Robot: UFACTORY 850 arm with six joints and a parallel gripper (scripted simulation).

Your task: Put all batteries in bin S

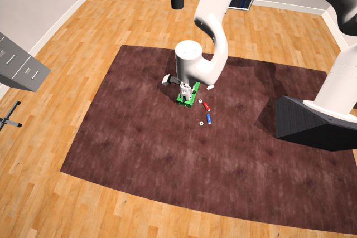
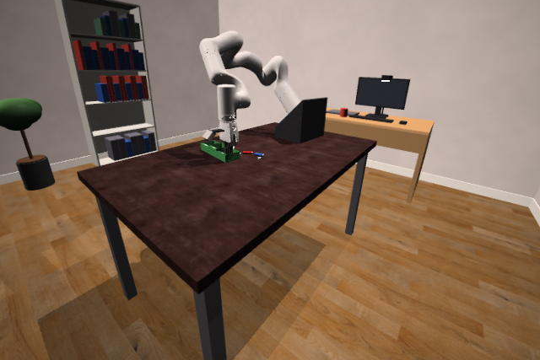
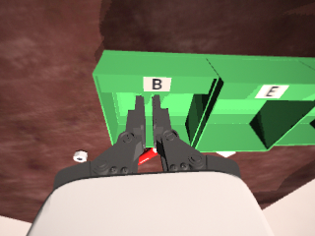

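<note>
Now: the blue battery 13 cm behind my hand, 9 cm to the left of it and 3 cm below it. The rest, counted from my hand: green bin (1 cm behind, 9 cm to the right, 2 cm below); then white block (12 cm behind, 11 cm to the right, 4 cm below); then red battery (11 cm behind, 2 cm to the left, 3 cm below).
</note>
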